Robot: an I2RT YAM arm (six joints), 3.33 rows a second.
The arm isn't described. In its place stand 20 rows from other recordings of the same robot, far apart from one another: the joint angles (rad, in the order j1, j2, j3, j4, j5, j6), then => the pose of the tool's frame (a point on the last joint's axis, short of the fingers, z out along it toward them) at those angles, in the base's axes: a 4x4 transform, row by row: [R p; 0 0 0 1], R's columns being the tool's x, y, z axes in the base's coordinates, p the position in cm.
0.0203 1.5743 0.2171 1.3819 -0.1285 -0.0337 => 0.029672 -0.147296 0.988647 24.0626; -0.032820 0.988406 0.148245 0.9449; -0.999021 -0.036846 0.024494 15.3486; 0 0 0 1
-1.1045 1.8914 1.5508 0.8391 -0.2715 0.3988 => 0.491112 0.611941 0.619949 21.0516; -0.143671 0.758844 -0.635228 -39.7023; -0.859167 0.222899 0.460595 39.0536; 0 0 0 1
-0.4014 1.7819 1.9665 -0.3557 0.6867 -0.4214 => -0.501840 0.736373 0.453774 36.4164; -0.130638 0.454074 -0.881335 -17.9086; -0.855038 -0.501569 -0.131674 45.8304; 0 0 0 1
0.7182 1.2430 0.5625 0.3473 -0.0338 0.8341 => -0.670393 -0.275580 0.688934 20.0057; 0.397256 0.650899 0.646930 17.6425; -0.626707 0.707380 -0.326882 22.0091; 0 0 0 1
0.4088 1.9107 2.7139 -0.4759 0.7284 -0.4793 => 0.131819 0.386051 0.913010 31.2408; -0.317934 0.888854 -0.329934 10.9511; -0.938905 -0.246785 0.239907 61.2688; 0 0 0 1
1.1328 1.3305 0.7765 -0.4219 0.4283 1.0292 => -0.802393 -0.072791 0.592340 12.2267; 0.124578 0.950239 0.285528 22.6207; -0.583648 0.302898 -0.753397 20.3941; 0 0 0 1
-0.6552 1.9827 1.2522 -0.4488 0.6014 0.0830 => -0.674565 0.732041 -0.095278 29.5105; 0.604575 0.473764 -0.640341 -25.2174; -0.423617 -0.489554 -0.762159 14.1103; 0 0 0 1
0.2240 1.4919 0.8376 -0.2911 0.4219 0.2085 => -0.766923 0.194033 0.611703 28.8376; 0.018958 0.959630 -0.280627 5.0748; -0.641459 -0.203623 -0.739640 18.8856; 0 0 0 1
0.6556 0.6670 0.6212 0.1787 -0.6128 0.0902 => 0.018982 -0.956202 0.292091 11.6154; 0.107558 0.292401 0.950228 11.5163; -0.994018 0.013379 0.108398 33.9205; 0 0 0 1
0.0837 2.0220 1.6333 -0.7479 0.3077 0.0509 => -0.900456 0.093223 0.424840 42.9379; -0.026886 0.962963 -0.268289 2.5203; -0.434116 -0.253005 -0.864599 21.5841; 0 0 0 1
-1.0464 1.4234 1.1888 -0.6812 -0.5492 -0.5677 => -0.646177 0.274774 0.712008 16.4810; 0.201173 0.961268 -0.188395 -24.7819; -0.736197 0.021500 -0.676426 29.3278; 0 0 0 1
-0.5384 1.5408 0.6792 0.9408 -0.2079 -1.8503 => -0.331195 -0.024392 0.943247 28.3353; -0.897662 -0.299851 -0.322943 -16.0676; 0.290710 -0.953674 0.077414 23.9140; 0 0 0 1
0.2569 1.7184 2.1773 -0.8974 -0.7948 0.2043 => -0.565013 -0.702946 0.432003 32.3812; -0.001506 0.524466 0.851430 11.1338; -0.825080 0.480419 -0.297389 49.4942; 0 0 0 1
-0.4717 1.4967 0.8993 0.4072 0.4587 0.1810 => -0.022594 0.812079 0.583110 29.6404; 0.192717 0.575857 -0.794512 -16.8893; -0.980994 0.094424 -0.169512 26.8549; 0 0 0 1
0.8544 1.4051 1.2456 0.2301 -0.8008 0.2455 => -0.196957 -0.976682 -0.085442 19.5069; 0.031444 -0.093397 0.995132 26.2954; -0.979908 0.193312 0.049106 40.1180; 0 0 0 1
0.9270 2.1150 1.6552 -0.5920 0.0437 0.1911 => -0.661010 -0.672748 0.332379 27.5677; -0.564666 0.737675 0.370119 36.4753; -0.494185 0.056969 -0.867488 18.9271; 0 0 0 1
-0.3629 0.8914 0.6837 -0.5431 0.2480 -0.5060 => -0.805983 0.138635 0.575476 17.0378; -0.196541 0.854359 -0.481084 -7.4043; -0.558358 -0.500850 -0.661351 25.3042; 0 0 0 1
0.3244 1.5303 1.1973 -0.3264 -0.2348 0.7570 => -0.754678 0.046762 0.654426 32.5613; 0.450870 0.761581 0.465521 11.8235; -0.476630 0.646380 -0.595832 28.7357; 0 0 0 1
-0.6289 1.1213 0.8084 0.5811 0.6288 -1.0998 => -0.735400 0.614960 0.284625 19.4684; -0.356229 0.006466 -0.934376 -16.7512; -0.576445 -0.788532 0.214311 36.0187; 0 0 0 1
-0.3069 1.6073 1.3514 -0.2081 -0.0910 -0.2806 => -0.471795 0.096505 0.876411 36.2957; -0.139786 0.973234 -0.182417 -11.1632; -0.870557 -0.208574 -0.445677 32.4375; 0 0 0 1
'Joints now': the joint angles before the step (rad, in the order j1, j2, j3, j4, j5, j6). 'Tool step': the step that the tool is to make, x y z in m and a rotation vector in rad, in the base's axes. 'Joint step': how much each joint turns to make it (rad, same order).
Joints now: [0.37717 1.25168 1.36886 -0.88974 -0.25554 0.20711]
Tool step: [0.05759 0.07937 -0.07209 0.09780 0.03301 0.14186]
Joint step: [0.14936 0.27072 -0.08746 0.39478 -0.06473 0.08301]
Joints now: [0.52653 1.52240 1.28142 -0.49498 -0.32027 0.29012]
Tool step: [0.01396 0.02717 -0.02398 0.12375 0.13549 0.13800]
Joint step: [0.02724 0.12007 0.02736 0.06375 -0.20096 0.05792]
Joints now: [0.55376 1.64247 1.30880 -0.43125 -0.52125 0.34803]
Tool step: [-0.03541 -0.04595 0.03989 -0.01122 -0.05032 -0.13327]
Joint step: [-0.05768 -0.22739 -0.07139 -0.10493 0.07939 0.02837]
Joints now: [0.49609 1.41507 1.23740 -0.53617 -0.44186 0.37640]
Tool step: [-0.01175 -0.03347 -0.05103 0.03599 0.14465 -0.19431]
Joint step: [-0.08152 -0.08684 -0.25620 0.12303 0.01926 0.16168]
